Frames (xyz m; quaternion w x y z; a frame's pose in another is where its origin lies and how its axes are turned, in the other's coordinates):
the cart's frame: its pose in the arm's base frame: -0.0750 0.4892 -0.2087 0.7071 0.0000 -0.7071 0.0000
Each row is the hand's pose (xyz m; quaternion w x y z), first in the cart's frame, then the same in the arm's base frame.
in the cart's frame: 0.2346 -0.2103 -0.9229 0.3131 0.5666 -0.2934 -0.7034
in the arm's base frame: 0.8479 0.2789 0.0259 0.0139 0.8981 -0.4289 -0.0967
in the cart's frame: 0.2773 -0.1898 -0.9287 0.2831 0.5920 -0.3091 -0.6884
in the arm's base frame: 0.8537 0.2994 0.0686 0.0184 -0.9054 0.4187 0.0682
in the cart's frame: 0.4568 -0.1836 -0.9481 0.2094 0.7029 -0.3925 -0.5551
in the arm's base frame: 0.8731 0.3056 0.2481 0.1295 -0.8895 0.4256 -0.1045
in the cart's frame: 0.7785 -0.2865 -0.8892 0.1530 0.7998 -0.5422 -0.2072
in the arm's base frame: 0.8142 0.2027 0.5698 0.2752 -0.7121 0.4916 -0.4190
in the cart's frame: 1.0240 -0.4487 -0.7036 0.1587 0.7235 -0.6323 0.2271
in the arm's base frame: 0.6286 0.0405 0.8153 0.3349 -0.3510 0.5593 -0.6722
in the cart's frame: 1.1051 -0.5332 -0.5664 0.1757 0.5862 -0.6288 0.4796
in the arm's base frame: 0.4914 -0.0440 0.8964 0.3204 -0.0754 0.5689 -0.7537
